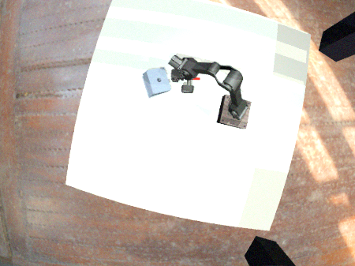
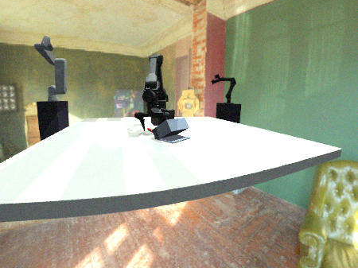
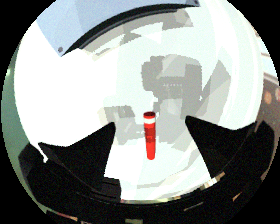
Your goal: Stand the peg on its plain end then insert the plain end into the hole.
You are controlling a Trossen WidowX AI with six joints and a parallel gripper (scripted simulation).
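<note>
Now: the red peg 1 cm behind my gripper tip. Also, from my gripper tip: sloped panel: 14 cm ahead, 9 cm to the left, 4 cm above.
</note>
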